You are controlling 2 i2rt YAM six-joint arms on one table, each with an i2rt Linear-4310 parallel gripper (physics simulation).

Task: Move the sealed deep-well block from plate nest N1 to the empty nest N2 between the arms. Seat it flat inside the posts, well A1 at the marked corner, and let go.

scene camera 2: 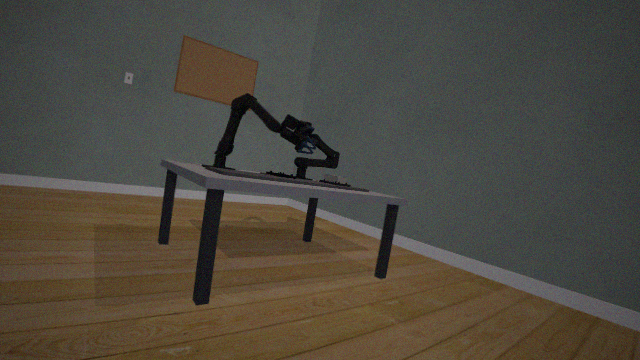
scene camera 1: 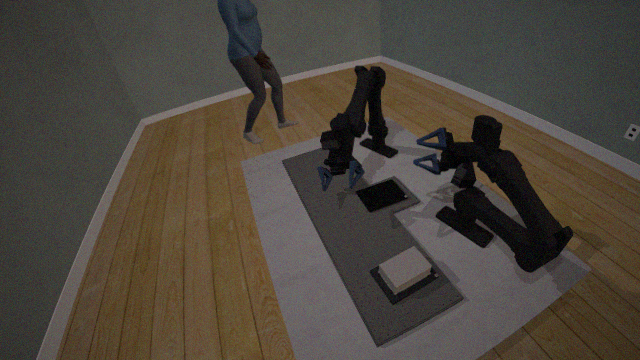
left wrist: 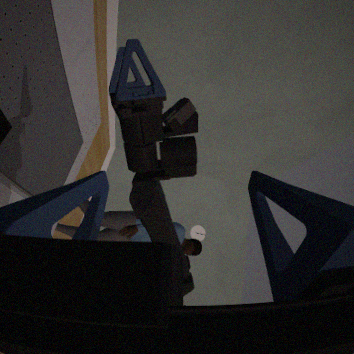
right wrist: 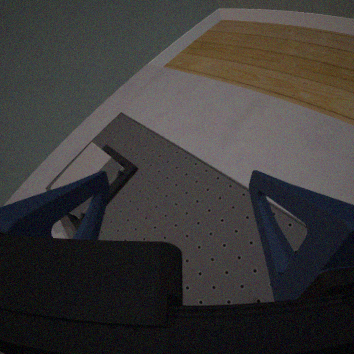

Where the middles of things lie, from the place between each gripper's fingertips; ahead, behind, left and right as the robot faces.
I see my right gripper 80 mm past the pale block [scene camera 1: 402, 271], 260 mm to the right of it and 140 mm above it.
My left gripper is now 140 mm short of the pale block, 190 mm to the right of it and 240 mm above it.
